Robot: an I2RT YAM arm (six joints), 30 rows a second.
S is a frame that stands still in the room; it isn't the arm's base.
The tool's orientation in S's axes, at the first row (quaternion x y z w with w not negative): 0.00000, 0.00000, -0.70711, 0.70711
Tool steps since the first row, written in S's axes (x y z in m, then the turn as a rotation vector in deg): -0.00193, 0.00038, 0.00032, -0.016, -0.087, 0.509; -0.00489, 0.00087, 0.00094, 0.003, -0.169, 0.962; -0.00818, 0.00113, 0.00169, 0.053, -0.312, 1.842; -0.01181, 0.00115, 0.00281, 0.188, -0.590, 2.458; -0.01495, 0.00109, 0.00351, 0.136, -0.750, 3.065; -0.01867, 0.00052, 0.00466, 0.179, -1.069, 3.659; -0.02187, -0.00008, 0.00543, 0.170, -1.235, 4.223; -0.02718, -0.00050, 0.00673, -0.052, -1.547, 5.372; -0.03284, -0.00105, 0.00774, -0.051, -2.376, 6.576; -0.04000, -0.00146, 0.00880, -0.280, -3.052, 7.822; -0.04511, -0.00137, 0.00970, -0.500, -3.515, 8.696; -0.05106, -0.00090, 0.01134, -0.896, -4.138, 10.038
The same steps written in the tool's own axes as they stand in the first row. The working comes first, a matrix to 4 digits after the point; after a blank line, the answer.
The tool's axes in the first row as the columns of a matrix, in S's axes (used below as rounded here):
0.0000, 1.0000, 0.0000
-1.0000, 0.0000, 0.0000
0.0000, 0.0000, 1.0000

-0.00038, -0.00193, 0.00032, 0.087, -0.016, 0.509; -0.00087, -0.00489, 0.00094, 0.169, 0.003, 0.962; -0.00113, -0.00818, 0.00169, 0.312, 0.053, 1.842; -0.00115, -0.01181, 0.00281, 0.590, 0.188, 2.458; -0.00109, -0.01495, 0.00351, 0.750, 0.136, 3.065; -0.00052, -0.01867, 0.00466, 1.069, 0.179, 3.659; 0.00008, -0.02187, 0.00543, 1.235, 0.170, 4.223; 0.00050, -0.02718, 0.00673, 1.547, -0.052, 5.372; 0.00105, -0.03284, 0.00774, 2.376, -0.051, 6.576; 0.00146, -0.04000, 0.00880, 3.052, -0.280, 7.822; 0.00137, -0.04511, 0.00970, 3.515, -0.500, 8.696; 0.00090, -0.05106, 0.01134, 4.138, -0.896, 10.038
